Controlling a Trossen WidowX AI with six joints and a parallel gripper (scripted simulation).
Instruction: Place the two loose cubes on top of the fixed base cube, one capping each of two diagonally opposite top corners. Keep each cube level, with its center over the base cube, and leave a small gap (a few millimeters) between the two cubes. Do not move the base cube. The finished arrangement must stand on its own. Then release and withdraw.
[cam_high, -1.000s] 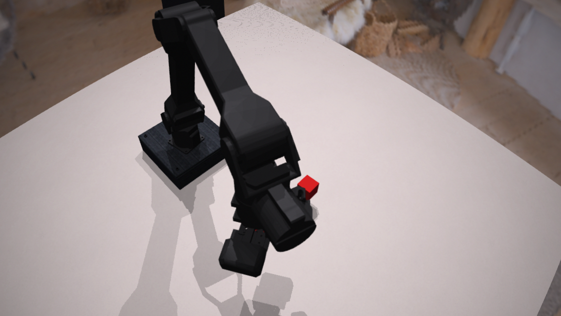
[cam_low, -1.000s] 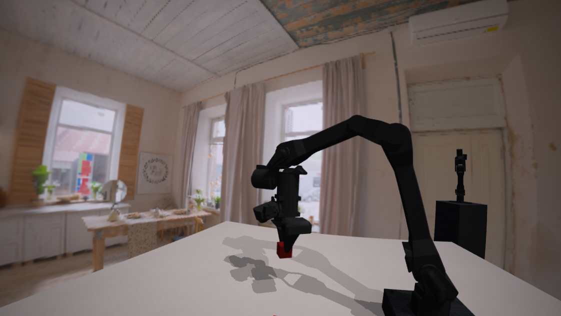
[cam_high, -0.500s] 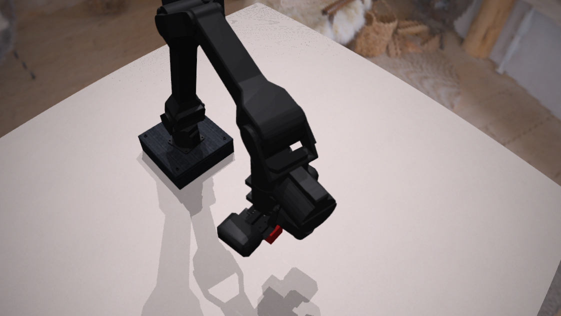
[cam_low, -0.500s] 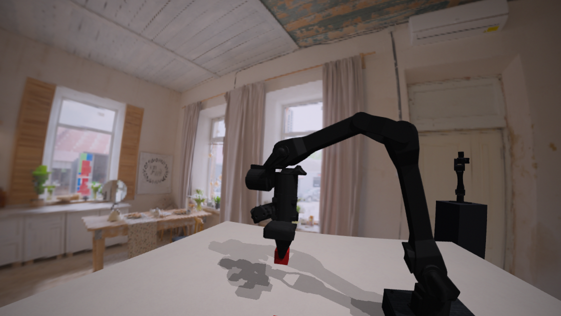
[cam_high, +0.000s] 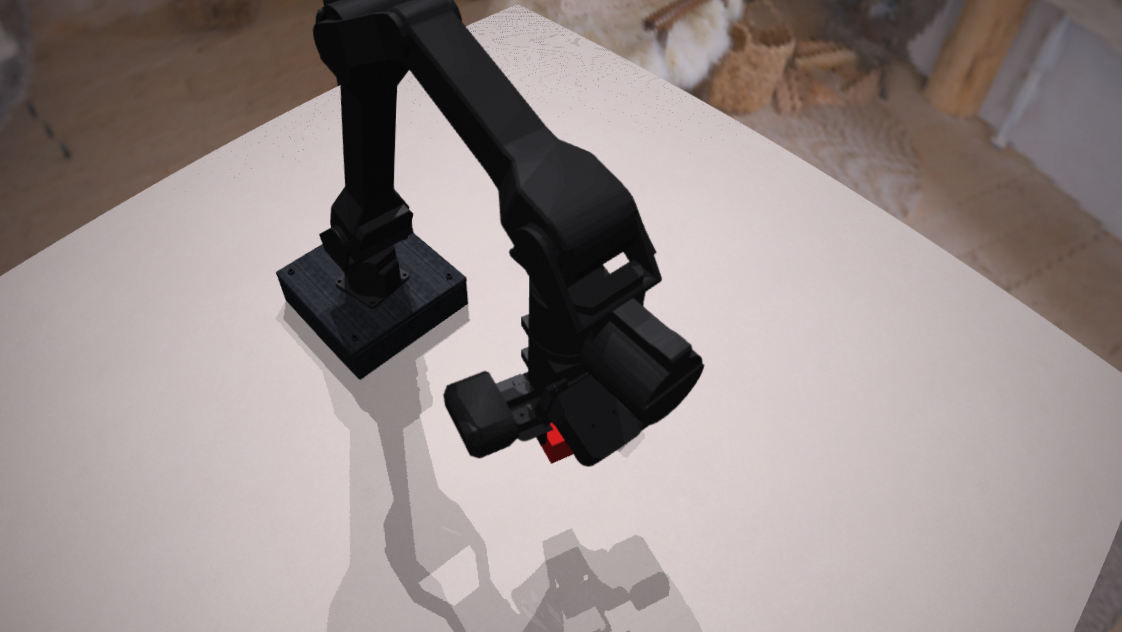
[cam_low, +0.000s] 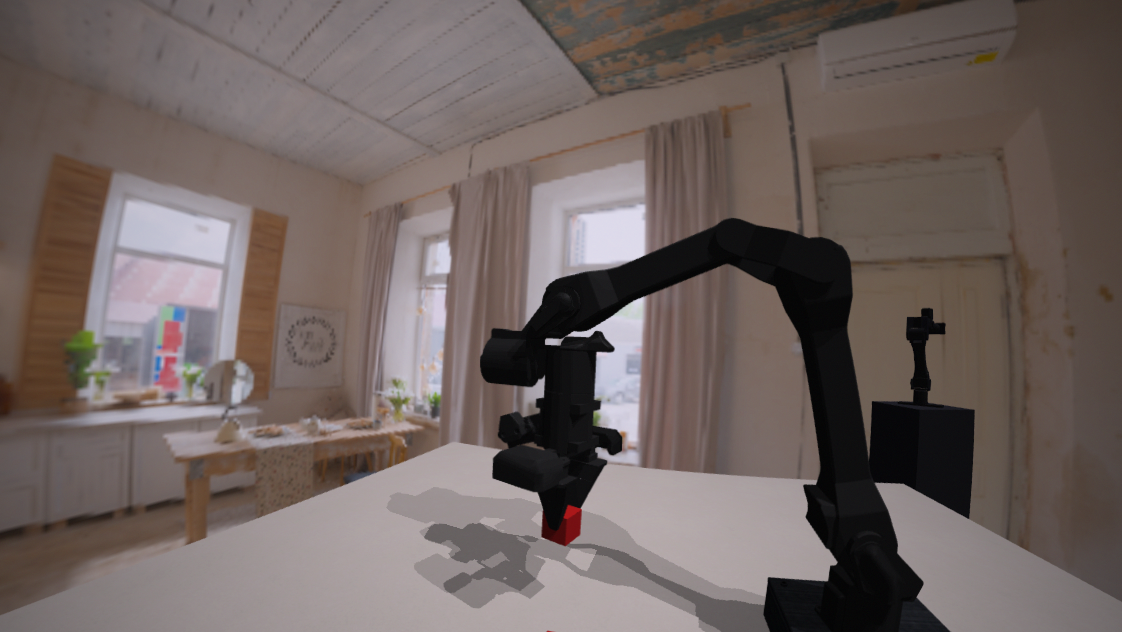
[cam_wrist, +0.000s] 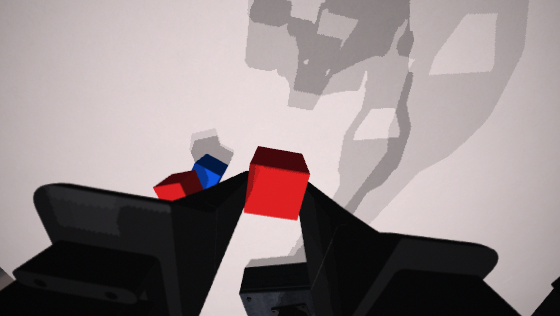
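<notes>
Right now my gripper tip is 11 cm to the right of the blue base cube, 10 cm above it and 1 cm past it.
</notes>
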